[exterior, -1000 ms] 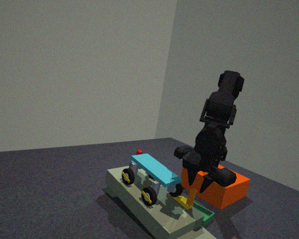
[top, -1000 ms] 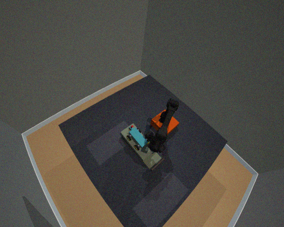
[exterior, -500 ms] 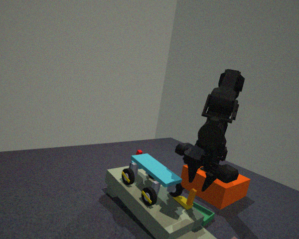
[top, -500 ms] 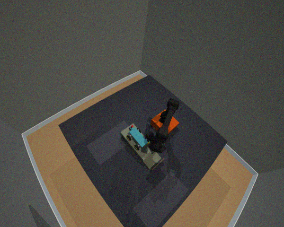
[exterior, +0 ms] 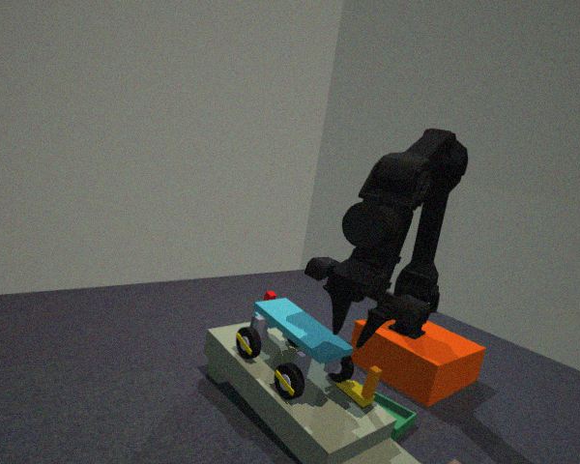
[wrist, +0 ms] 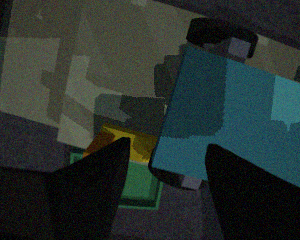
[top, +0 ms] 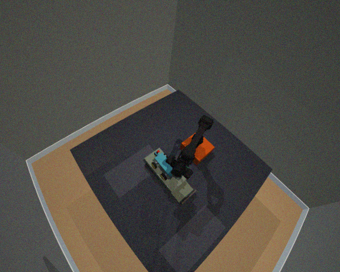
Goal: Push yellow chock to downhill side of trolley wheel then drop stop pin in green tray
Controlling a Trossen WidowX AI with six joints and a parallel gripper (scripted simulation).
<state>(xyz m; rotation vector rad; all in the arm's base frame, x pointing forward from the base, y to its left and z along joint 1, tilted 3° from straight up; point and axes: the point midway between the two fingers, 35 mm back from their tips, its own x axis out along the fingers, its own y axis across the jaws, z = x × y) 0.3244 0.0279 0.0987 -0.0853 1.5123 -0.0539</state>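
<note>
My gripper tip is 200 mm to the left of the red-headed stop pin, 40 mm past it and 30 mm above it. From my gripper tip the other things lie so: trolley: 90 mm to the right, 50 mm below; yellow chock: 80 mm below, 30 mm behind, 20 mm to the left; green tray: 170 mm below, 110 mm behind, 30 mm to the left.
</note>
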